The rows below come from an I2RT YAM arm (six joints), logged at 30 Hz.
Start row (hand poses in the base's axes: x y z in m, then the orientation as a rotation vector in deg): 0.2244, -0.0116, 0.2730, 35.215, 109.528, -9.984
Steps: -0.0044, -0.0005, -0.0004, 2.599, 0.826, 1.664; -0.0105, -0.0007, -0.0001, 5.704, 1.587, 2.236; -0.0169, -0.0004, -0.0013, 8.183, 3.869, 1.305; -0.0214, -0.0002, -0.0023, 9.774, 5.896, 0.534; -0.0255, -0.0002, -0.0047, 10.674, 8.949, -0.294; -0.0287, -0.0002, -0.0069, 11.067, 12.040, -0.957; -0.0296, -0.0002, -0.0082, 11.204, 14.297, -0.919; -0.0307, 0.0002, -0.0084, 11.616, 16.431, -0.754; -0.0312, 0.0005, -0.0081, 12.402, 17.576, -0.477
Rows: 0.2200, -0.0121, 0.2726, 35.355, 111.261, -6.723; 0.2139, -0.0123, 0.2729, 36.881, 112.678, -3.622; 0.2075, -0.0120, 0.2717, 39.504, 115.035, -2.548; 0.2030, -0.0118, 0.2707, 41.388, 117.034, -2.138; 0.1989, -0.0118, 0.2683, 42.904, 119.912, -2.771; 0.1957, -0.0118, 0.2661, 43.915, 122.799, -3.824; 0.1948, -0.0118, 0.2648, 44.016, 125.037, -4.403; 0.1937, -0.0114, 0.2646, 44.169, 127.232, -4.581; 0.1932, -0.0111, 0.2649, 44.447, 128.547, -3.970
